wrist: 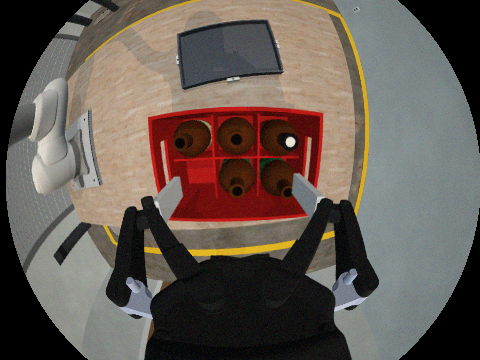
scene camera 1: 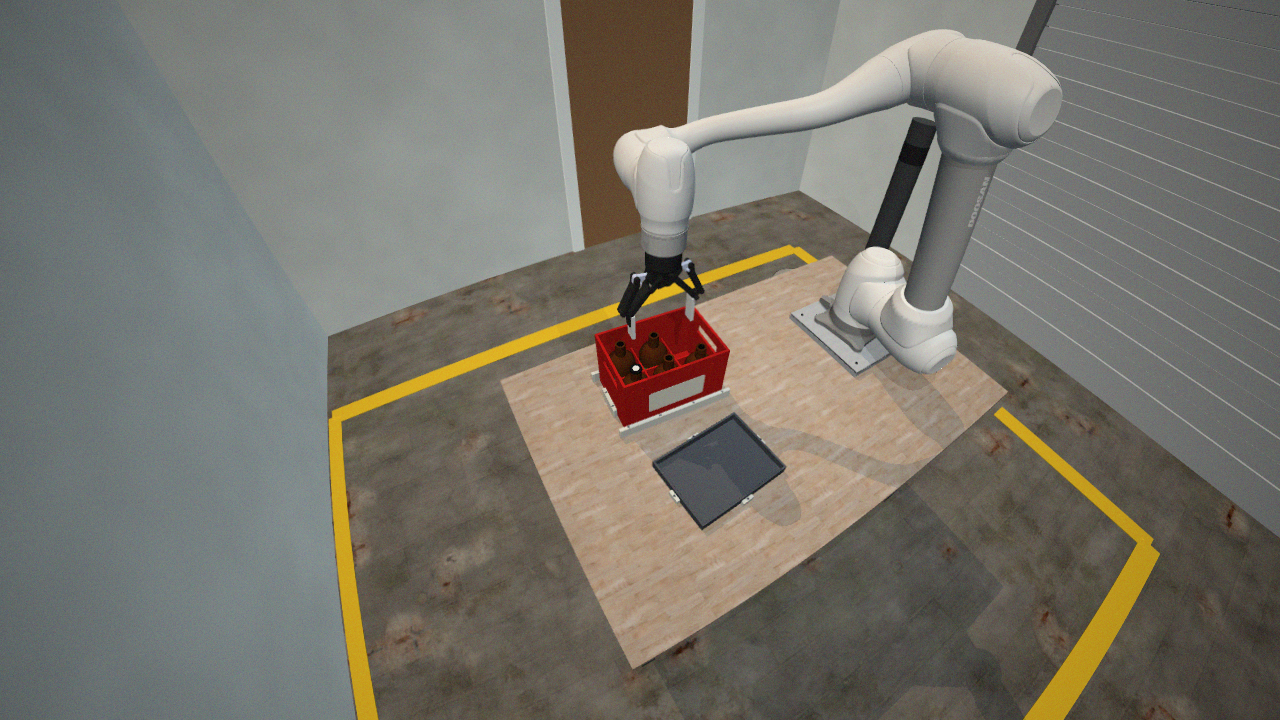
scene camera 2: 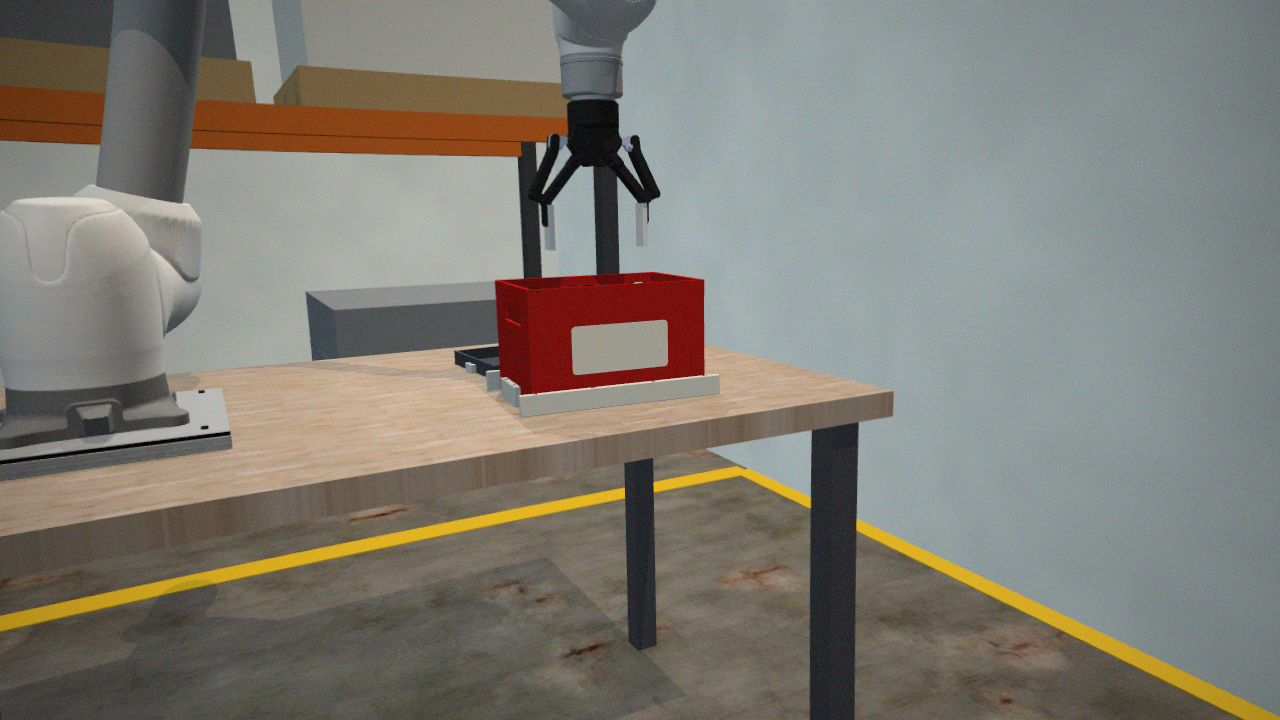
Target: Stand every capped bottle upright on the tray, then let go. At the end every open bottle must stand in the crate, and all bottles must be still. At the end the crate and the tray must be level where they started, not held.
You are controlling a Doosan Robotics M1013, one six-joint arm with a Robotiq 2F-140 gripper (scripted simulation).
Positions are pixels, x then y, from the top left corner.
Labels:
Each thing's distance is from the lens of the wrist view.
dark grey tray (wrist: 243, 48): 0.45 m
bottle (wrist: 274, 134): 0.28 m
crate (wrist: 204, 200): 0.34 m
The marked spots on the bottle and the crate are 0.19 m apart.

